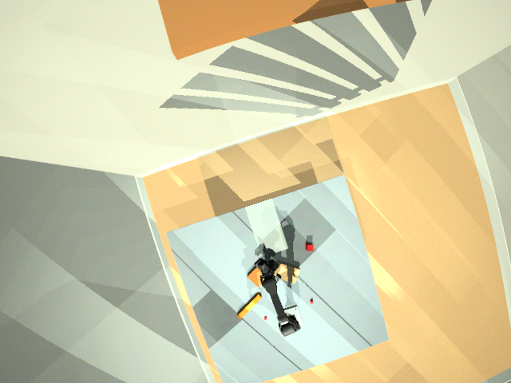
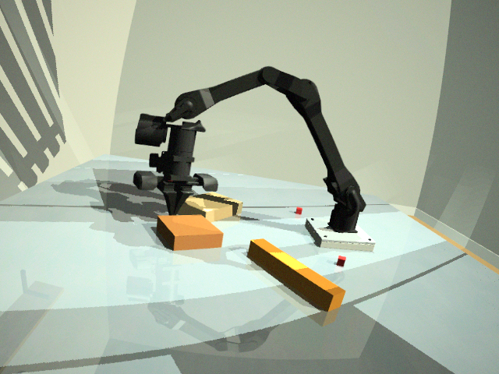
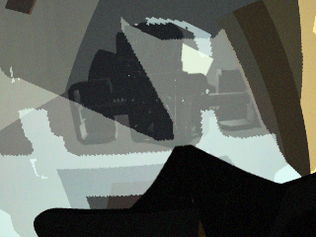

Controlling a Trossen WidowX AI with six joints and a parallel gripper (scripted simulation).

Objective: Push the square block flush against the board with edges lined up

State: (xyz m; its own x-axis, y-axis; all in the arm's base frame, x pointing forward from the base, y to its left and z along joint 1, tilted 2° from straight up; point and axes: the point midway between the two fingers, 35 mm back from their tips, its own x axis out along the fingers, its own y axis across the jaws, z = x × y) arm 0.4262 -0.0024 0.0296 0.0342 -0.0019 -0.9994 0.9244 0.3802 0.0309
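Now: gripper tip 90 mm to the right of the orange square block, 40 mm past it and 10 mm below it. Also, from my gripper tip: flat pale block 100 mm to the right, 90 mm behind, 10 mm above; then red cube 310 mm to the right, 10 mm above; then long orange board 230 mm to the left, 210 mm behind, 10 mm above.
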